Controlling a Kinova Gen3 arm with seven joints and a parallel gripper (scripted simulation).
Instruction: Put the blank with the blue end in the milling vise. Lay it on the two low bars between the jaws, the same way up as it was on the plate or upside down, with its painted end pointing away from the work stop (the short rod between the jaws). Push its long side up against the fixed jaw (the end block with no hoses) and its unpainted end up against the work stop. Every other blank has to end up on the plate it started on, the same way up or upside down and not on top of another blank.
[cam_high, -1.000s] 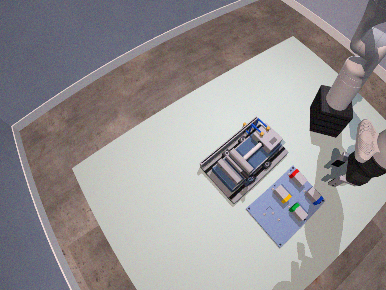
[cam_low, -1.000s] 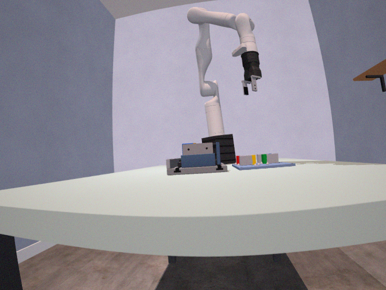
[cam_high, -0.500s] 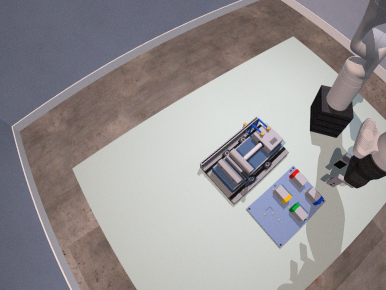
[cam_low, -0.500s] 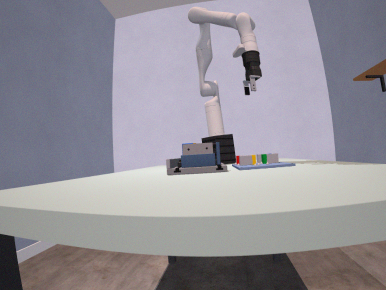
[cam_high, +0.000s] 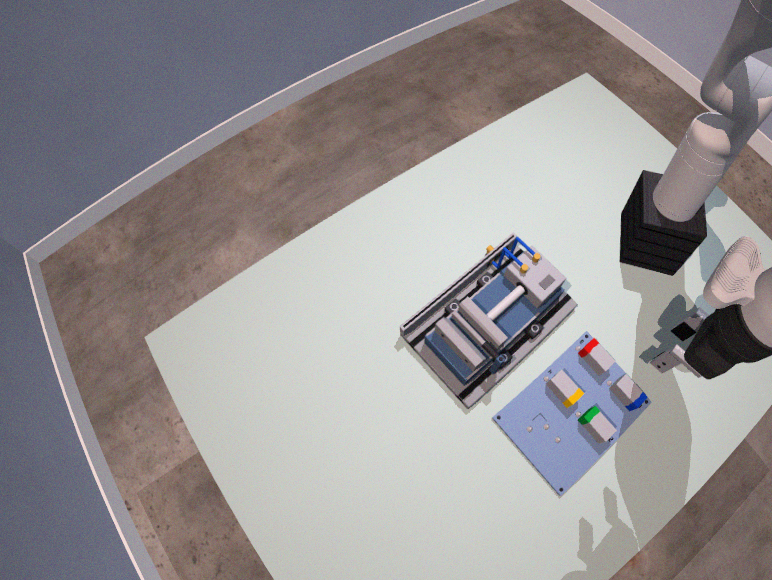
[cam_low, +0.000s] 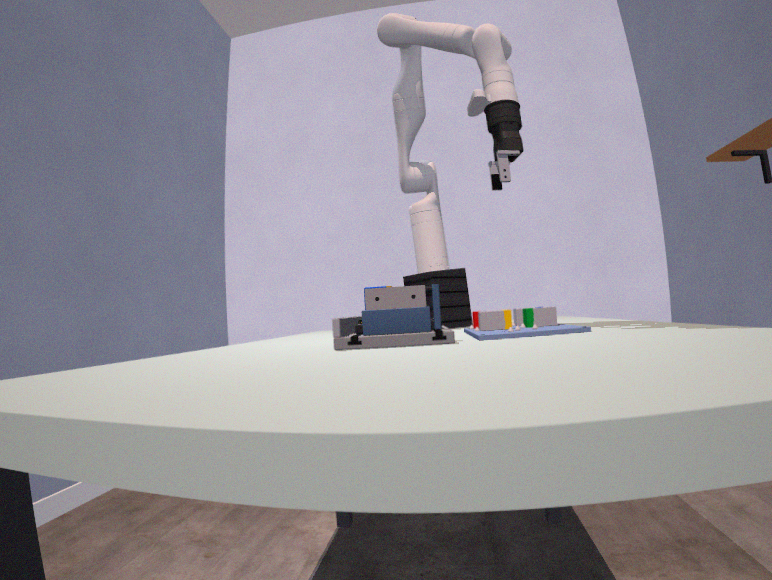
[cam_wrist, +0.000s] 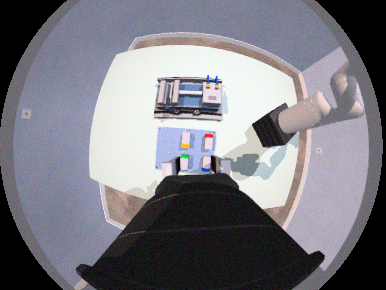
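The blank with blue end lies 290 mm below my hand, 50 mm to the left of it and 40 mm behind it. The rest, counted from my hand: green-ended blank: 290 mm below, 40 mm to the left, 40 mm ahead; then blank with yellow end: 290 mm below, 50 mm to the right, 30 mm ahead; then red-ended blank: 290 mm below, 60 mm behind, 40 mm to the right.
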